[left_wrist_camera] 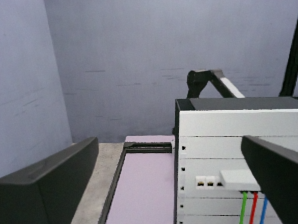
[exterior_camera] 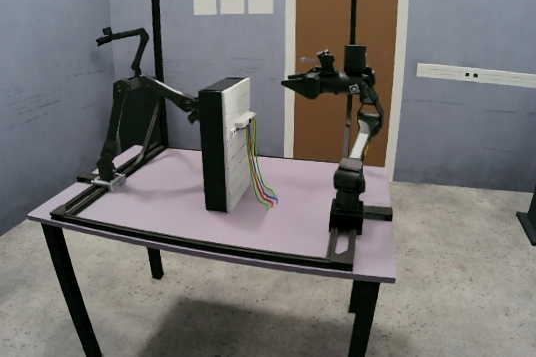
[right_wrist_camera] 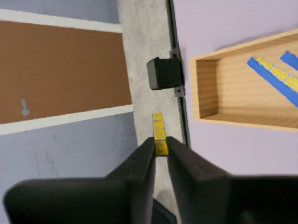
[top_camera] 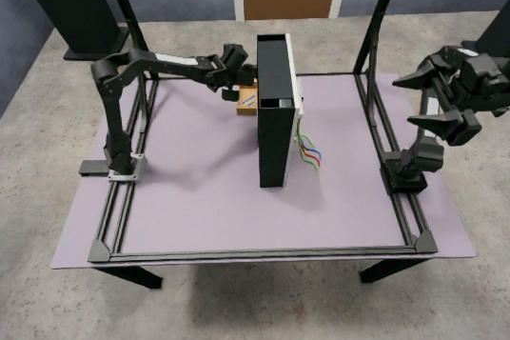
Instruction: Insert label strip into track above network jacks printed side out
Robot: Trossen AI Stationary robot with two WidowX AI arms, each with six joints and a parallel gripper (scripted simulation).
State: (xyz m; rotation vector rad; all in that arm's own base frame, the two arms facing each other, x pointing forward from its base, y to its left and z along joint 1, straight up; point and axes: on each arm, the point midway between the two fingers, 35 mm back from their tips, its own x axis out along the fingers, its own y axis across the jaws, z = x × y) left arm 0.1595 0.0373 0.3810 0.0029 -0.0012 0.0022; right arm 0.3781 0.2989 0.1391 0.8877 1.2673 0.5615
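Right now the yellow label strip is 40 mm behind my right hand, 10 mm to the left of it and 30 mm below it. Also, from my right hand: white jack panel (230 mm ahead, 170 mm to the left, 30 mm above).
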